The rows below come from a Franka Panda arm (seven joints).
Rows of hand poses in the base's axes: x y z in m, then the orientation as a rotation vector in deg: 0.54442, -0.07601, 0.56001, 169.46, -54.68, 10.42; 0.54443, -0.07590, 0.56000, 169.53, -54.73, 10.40; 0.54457, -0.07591, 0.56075, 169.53, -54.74, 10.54; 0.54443, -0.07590, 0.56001, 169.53, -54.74, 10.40; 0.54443, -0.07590, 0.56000, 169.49, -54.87, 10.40; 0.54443, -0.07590, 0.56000, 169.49, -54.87, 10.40; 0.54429, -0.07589, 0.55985, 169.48, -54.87, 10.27; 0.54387, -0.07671, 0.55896, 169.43, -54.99, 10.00; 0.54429, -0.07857, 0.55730, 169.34, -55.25, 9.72; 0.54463, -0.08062, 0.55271, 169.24, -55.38, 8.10; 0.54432, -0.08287, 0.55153, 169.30, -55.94, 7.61; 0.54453, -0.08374, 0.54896, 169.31, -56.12, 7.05; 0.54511, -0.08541, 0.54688, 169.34, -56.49, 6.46; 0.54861, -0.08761, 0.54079, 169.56, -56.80, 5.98; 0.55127, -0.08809, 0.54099, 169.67, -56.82, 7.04; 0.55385, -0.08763, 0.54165, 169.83, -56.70, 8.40; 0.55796, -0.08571, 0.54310, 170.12, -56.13, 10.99; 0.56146, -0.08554, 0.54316, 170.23, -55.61, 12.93
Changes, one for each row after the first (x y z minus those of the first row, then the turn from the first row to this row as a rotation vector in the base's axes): 0.00001, 0.00011, -0.00001, 0.08, -0.01, -0.01; 0.00015, 0.00010, 0.00074, 0.07, -0.10, -0.02; 0.00001, 0.00011, 0.00000, 0.09, -0.01, -0.02; 0.00001, 0.00011, -0.00001, 0.09, -0.01, -0.11; 0.00001, 0.00011, -0.00001, 0.09, -0.01, -0.11; -0.00013, 0.00012, -0.00016, 0.10, 0.07, -0.11; -0.00055, -0.00070, -0.00105, 0.13, 0.24, -0.20; -0.00013, -0.00256, -0.00271, 0.18, 0.41, -0.38; 0.00021, -0.00461, -0.00730, 0.37, 1.44, -0.50; -0.00010, -0.00686, -0.00848, 0.69, 1.67, -0.82; 0.00011, -0.00773, -0.01105, 0.85, 1.99, -0.93; 0.00069, -0.00940, -0.01313, 1.09, 2.31, -1.15; 0.00419, -0.01160, -0.01922, 1.47, 2.52, -1.28; 0.00685, -0.01208, -0.01902, 1.41, 1.83, -1.25; 0.00943, -0.01162, -0.01836, 1.30, 0.96, -1.12; 0.01354, -0.00970, -0.01691, 0.99, -0.67, -0.68; 0.01704, -0.00953, -0.01685, 0.66, -1.86, -0.32
